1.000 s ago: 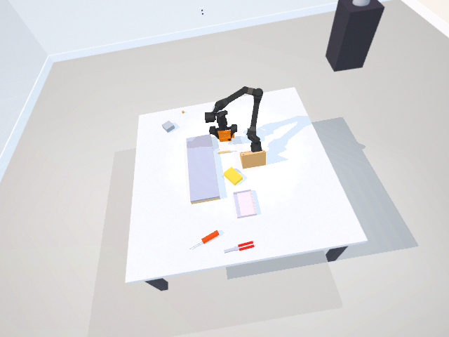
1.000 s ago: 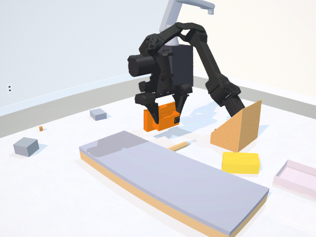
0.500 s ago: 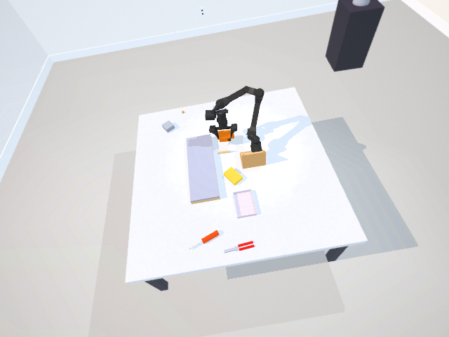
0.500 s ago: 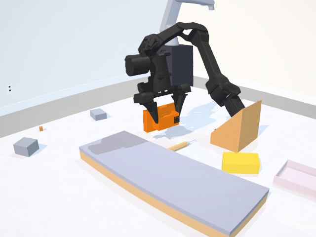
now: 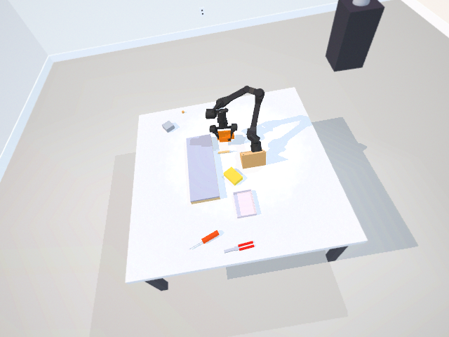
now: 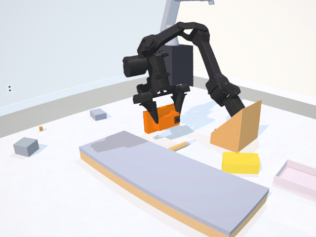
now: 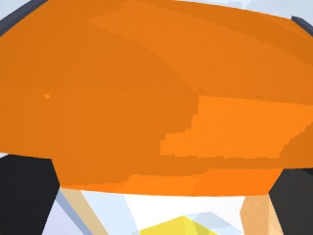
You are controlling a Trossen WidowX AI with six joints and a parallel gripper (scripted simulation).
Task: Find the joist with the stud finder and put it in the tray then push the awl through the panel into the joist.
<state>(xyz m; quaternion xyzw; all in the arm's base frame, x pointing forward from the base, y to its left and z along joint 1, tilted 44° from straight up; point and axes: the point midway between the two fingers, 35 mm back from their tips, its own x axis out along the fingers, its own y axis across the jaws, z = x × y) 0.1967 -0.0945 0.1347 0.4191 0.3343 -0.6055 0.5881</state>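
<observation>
The orange stud finder is 2 cm behind my gripper tip. Round my gripper tip: yellow block (2 cm behind, 27 cm to the left, 6 cm below); awl (1 cm behind, 6 cm to the left, 7 cm below); pale pink tray (7 cm behind, 48 cm to the left, 6 cm below).
</observation>
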